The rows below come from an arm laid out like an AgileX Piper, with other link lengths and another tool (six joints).
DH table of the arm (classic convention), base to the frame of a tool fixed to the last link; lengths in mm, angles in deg. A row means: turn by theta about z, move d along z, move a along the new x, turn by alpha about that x. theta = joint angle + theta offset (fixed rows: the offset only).
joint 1: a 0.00; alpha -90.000; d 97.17; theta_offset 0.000
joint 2: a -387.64; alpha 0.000; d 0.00; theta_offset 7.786
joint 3: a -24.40; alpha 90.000; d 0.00; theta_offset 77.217
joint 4: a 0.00; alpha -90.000; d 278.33; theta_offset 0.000
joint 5: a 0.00; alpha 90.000; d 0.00; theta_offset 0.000
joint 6: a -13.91; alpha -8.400; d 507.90; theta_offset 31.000
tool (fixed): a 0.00; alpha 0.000; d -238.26; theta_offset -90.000
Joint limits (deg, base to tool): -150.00..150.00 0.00..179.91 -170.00..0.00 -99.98..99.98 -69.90..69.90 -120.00..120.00
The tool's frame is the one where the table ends.
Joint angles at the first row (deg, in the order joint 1, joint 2, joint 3, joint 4, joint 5, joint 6):
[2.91, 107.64, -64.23, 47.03, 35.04, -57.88]
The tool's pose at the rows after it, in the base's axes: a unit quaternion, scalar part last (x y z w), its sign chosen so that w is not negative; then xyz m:
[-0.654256, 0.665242, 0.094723, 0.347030, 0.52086, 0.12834, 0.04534]
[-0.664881, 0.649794, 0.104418, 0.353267, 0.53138, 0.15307, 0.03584]
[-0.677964, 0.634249, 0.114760, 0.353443, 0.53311, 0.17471, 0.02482]
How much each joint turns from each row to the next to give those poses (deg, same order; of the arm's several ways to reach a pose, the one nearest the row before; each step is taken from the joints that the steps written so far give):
[2.17, 2.77, -1.54, 0.83, -0.19, -2.03]
[2.06, 2.73, -2.01, 2.66, -0.28, -2.58]
[1.87, 2.04, -0.89, 2.00, -0.12, -2.59]

